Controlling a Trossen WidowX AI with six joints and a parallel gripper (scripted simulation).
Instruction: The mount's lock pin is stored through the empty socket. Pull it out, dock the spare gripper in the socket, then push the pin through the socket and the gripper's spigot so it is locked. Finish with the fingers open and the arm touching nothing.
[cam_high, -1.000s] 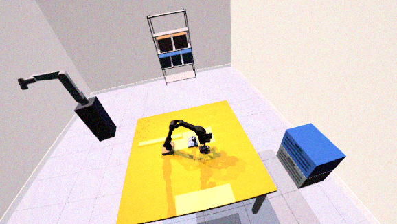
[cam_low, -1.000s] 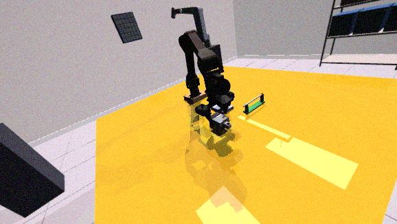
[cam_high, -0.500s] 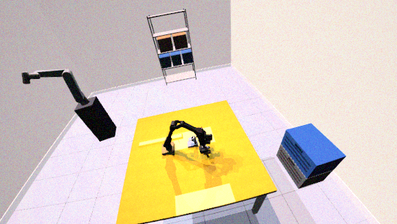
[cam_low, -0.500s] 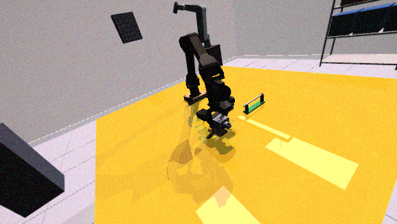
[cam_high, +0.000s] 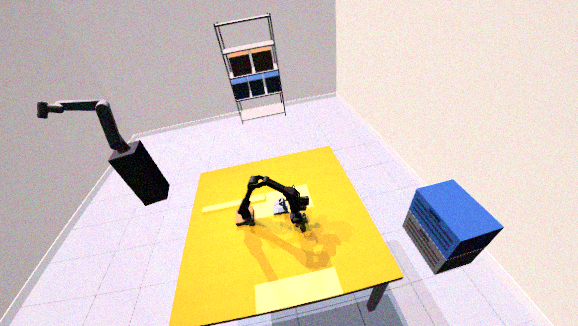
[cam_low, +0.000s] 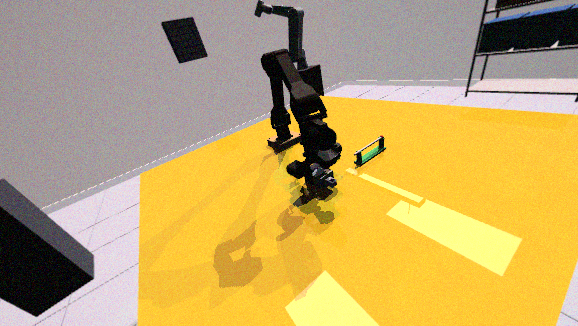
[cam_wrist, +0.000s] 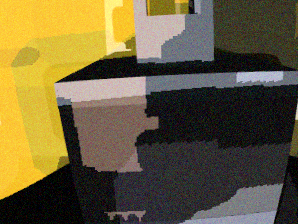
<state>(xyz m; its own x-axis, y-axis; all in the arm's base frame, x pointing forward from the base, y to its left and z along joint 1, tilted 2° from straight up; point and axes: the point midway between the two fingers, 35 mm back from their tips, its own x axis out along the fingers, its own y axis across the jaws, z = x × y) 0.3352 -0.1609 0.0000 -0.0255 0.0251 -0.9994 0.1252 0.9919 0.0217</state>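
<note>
The mount lies 70 mm behind my gripper tip, 130 mm to the left of it and 50 mm above it. From my gripper tip the other things lie so: spare gripper: 10 mm ahead, 20 mm above; green cradle: 70 mm ahead, 210 mm to the left, 20 mm above.
</note>
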